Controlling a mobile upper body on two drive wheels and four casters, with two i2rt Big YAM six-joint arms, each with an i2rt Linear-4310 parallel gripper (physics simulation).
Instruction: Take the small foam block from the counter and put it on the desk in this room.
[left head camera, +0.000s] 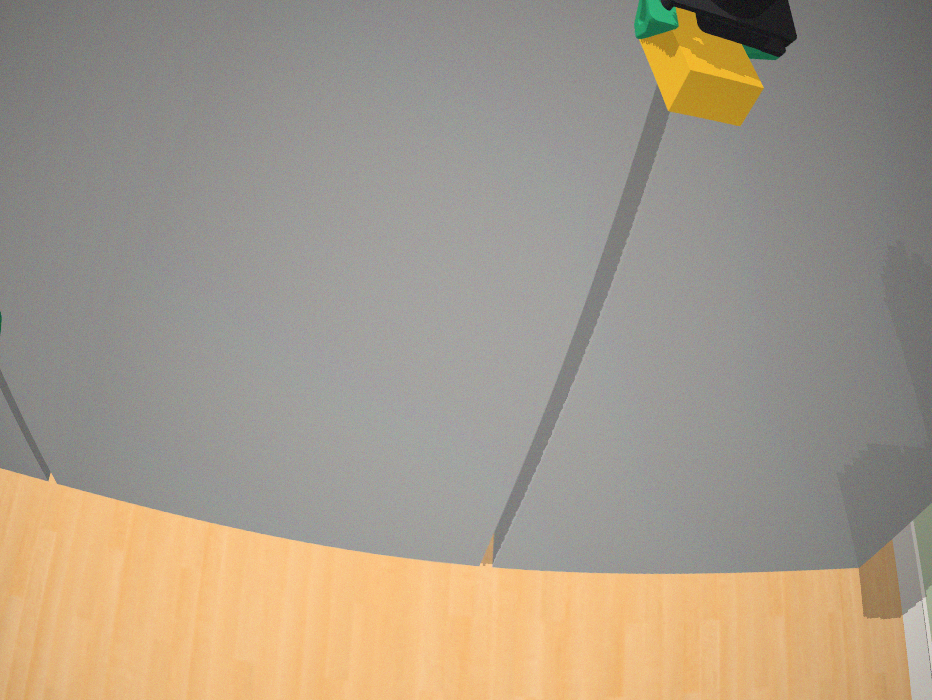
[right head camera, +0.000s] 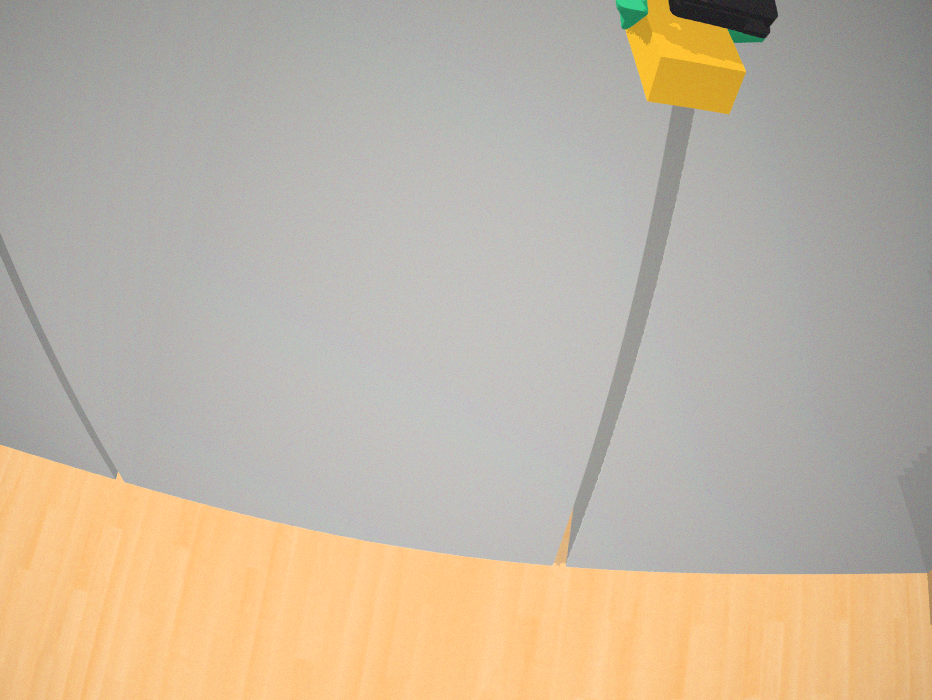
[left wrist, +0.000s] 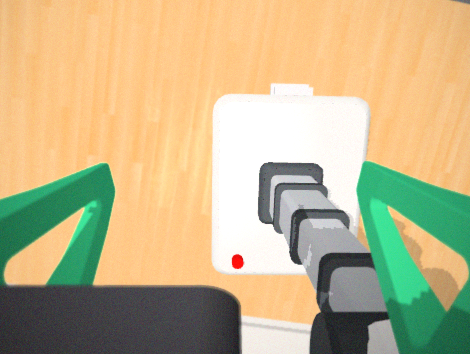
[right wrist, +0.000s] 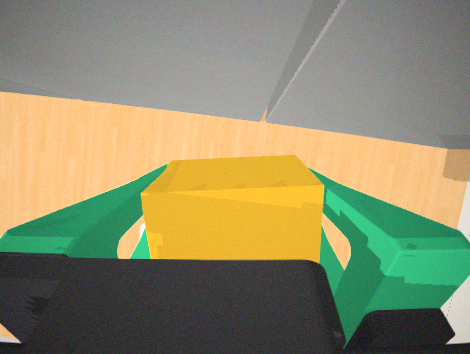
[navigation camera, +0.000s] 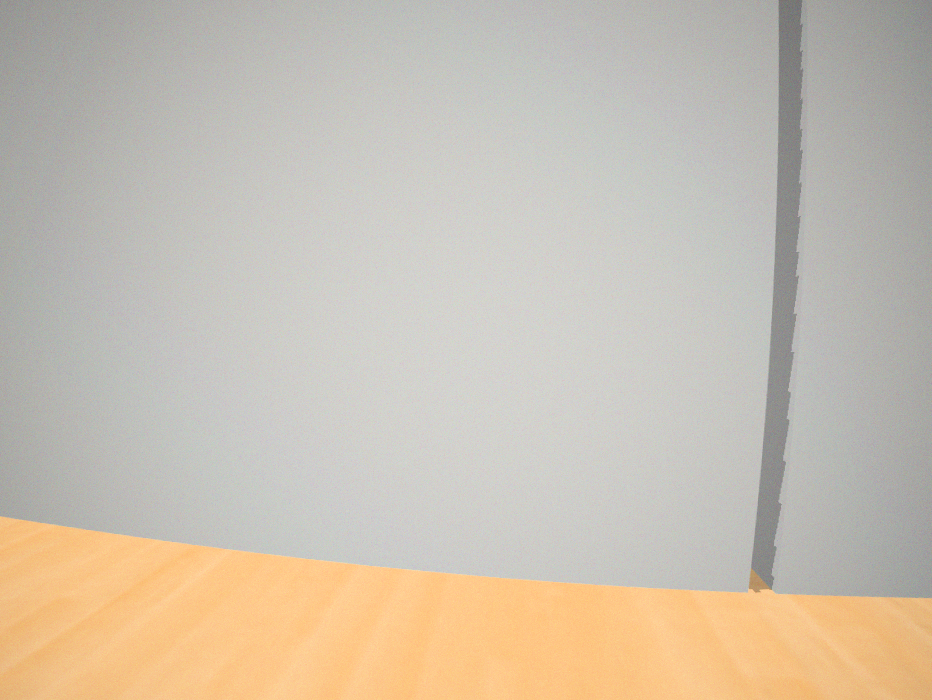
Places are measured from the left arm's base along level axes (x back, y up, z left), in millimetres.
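Where they show: left gripper, fingertip midpoint: (left wrist: 235, 176); right gripper, fingertip midpoint: (right wrist: 234, 175).
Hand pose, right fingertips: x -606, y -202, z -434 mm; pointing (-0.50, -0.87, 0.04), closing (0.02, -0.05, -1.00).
After its pixels a point has its place.
The yellow foam block (left head camera: 714, 96) {y -195, x -521, z -433 mm} (right head camera: 695, 84) {y -196, x -522, z -435 mm} (right wrist: 234, 220) {y -160, x -595, z -436 mm} is between the green fingers of my right gripper (right wrist: 234, 175) {y -202, x -606, z -434 mm}, which is shut on it. It shows at the upper right of both head views, held in front of a grey surface and above the wood floor. My left gripper (left wrist: 235, 176) {y -164, x -286, z -5 mm} is open, with its green fingers wide apart above the floor and the robot's white base. Neither the counter nor the desk can be made out in these views.
A large grey panelled surface (left head camera: 339, 301) {y -714, x -782, z -223 mm} (right head camera: 376, 301) {y -717, x -784, z -207 mm} (navigation camera: 376, 301) {y -1159, x -792, z -153 mm} with a dark vertical gap stands ahead. Wood floor (left head camera: 376, 632) {y -1410, x -596, z -290 mm} (right head camera: 376, 632) {y -1410, x -590, z -167 mm} (navigation camera: 452, 648) {y -1410, x -671, z -229 mm} runs along its foot. The robot's white base (left wrist: 280, 130) {y -1150, x -210, z -184 mm} with its grey column (left wrist: 330, 240) {y -642, x -50, z -208 mm} shows in the left wrist view.
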